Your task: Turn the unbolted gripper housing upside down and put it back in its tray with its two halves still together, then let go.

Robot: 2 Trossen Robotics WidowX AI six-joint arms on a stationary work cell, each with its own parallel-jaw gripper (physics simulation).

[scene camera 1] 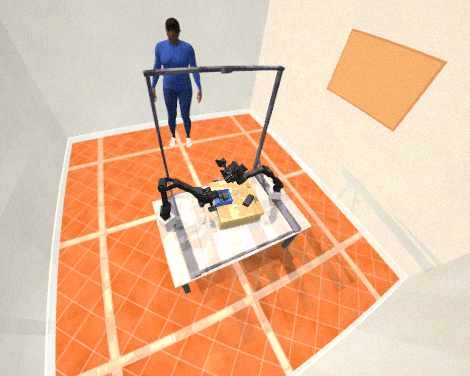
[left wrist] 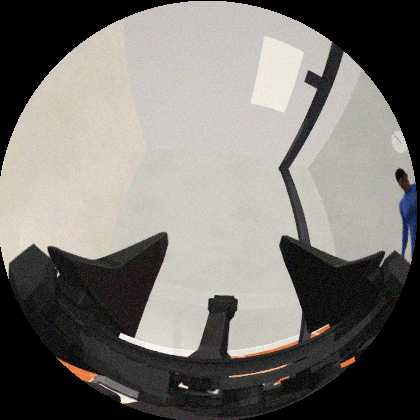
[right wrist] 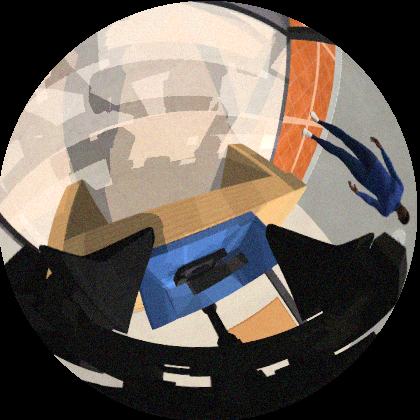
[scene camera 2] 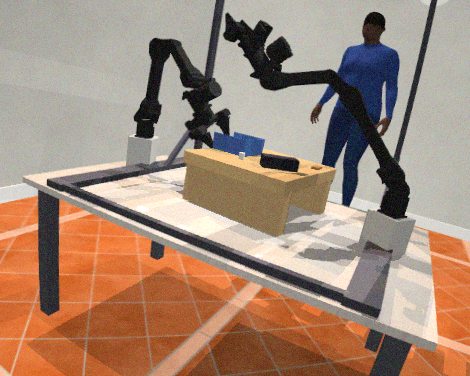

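Seen in the pictures: left gripper, fingertip midpoint: [scene camera 1: 217, 164] [left wrist: 226, 240] [scene camera 2: 234, 17]; right gripper, fingertip midpoint: [scene camera 1: 213, 200] [right wrist: 210, 231]; left arm's base, link origin: [scene camera 1: 276, 189] [scene camera 2: 392, 214]; right arm's base, link origin: [scene camera 1: 165, 216] [scene camera 2: 144, 136].
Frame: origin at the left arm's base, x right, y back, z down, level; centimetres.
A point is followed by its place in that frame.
The dark gripper housing [scene camera 1: 225, 196] @(x -25.6, y -44.7, z -8.8 cm) [right wrist: 212, 271] @(x -25.9, y -47.1, z -7.8 cm) lies inside the blue tray [scene camera 1: 223, 203] @(x -32.7, y -45.1, z -8.8 cm) [scene camera 2: 226, 144] @(x -32.6, y -45.1, z -8.2 cm) [right wrist: 262, 245] @(x -23.8, y -53.4, z -8.9 cm). Its halves show as dark shapes close together; I cannot tell whether they are fully joined or which side is up. In scene camera 2 the tray walls hide it. My right gripper [scene camera 2: 218, 131] [right wrist: 210, 231] @(x -29.7, y -53.7, z -6.6 cm) is open and empty, close beside the tray and slanted toward it. In the right wrist view the tray shows between and beyond its fingers. My left gripper [scene camera 2: 228, 25] [left wrist: 226, 240] @(x -34.0, y -51.3, z -49.5 cm) is open and empty, raised high and facing away from the tray.
The tray stands on a wooden stand [scene camera 1: 240, 218] @(x -41.1, y -30.2, z -5.0 cm) [scene camera 2: 230, 195] @(x -37.8, y -28.2, z 3.9 cm) [right wrist: 200, 205] @(x -28.5, y -53.3, z -3.1 cm). A black block [scene camera 1: 249, 200] @(x -25.6, y -25.2, z -9.1 cm) [scene camera 2: 280, 162] @(x -25.5, y -23.8, z -7.8 cm) lies on the same stand, and a small white piece [scene camera 2: 242, 155] @(x -32.2, y -34.5, z -7.0 cm) is near the tray. A dark frame [scene camera 1: 272, 115] @(x 24.7, y -20.1, z -58.5 cm) rises behind the table. A person [scene camera 1: 176, 65] [scene camera 2: 367, 80] stands beyond it.
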